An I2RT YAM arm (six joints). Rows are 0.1 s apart.
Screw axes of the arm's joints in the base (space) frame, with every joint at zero. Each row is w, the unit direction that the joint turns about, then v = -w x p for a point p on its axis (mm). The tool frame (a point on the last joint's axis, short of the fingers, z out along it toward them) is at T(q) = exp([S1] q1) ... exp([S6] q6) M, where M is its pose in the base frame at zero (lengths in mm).
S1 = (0, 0, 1, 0, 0, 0)
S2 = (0, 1, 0, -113.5, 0, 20)
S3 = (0, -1, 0, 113.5, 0, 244)
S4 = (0, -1, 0, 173.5, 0, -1)
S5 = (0, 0, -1, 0, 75, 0)
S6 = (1, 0, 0, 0, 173.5, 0)
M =
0 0 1 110.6
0 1 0 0
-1 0 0 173.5
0 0 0 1
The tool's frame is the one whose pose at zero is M.
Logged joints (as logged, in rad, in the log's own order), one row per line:
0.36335 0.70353 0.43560 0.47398 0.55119 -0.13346
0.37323 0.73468 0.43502 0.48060 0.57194 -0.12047
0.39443 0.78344 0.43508 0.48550 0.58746 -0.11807
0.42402 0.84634 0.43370 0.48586 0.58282 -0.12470
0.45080 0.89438 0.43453 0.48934 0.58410 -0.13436
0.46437 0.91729 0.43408 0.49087 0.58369 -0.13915
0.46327 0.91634 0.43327 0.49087 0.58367 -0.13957
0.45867 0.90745 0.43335 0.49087 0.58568 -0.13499
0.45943 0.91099 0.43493 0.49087 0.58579 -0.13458
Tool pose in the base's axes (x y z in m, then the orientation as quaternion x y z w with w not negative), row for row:
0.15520 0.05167 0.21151 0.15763 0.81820 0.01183 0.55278
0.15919 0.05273 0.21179 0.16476 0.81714 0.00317 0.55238
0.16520 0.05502 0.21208 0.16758 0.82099 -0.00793 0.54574
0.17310 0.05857 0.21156 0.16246 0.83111 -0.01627 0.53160
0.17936 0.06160 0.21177 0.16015 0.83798 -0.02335 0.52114
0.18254 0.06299 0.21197 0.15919 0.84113 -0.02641 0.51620
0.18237 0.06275 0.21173 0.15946 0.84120 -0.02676 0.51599
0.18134 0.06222 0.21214 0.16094 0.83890 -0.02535 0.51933
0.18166 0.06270 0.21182 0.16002 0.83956 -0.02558 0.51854
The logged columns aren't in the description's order. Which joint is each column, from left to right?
Columns, left to right: q3, q2, q1, q6, q5, q4.
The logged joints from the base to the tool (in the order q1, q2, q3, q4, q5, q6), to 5 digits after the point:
0.43560 0.70353 0.36335 -0.13346 0.55119 0.47398
0.43502 0.73468 0.37323 -0.12047 0.57194 0.48060
0.43508 0.78344 0.39443 -0.11807 0.58746 0.48550
0.43370 0.84634 0.42402 -0.12470 0.58282 0.48586
0.43453 0.89438 0.45080 -0.13436 0.58410 0.48934
0.43408 0.91729 0.46437 -0.13915 0.58369 0.49087
0.43327 0.91634 0.46327 -0.13957 0.58367 0.49087
0.43335 0.90745 0.45867 -0.13499 0.58568 0.49087
0.43493 0.91099 0.45943 -0.13458 0.58579 0.49087

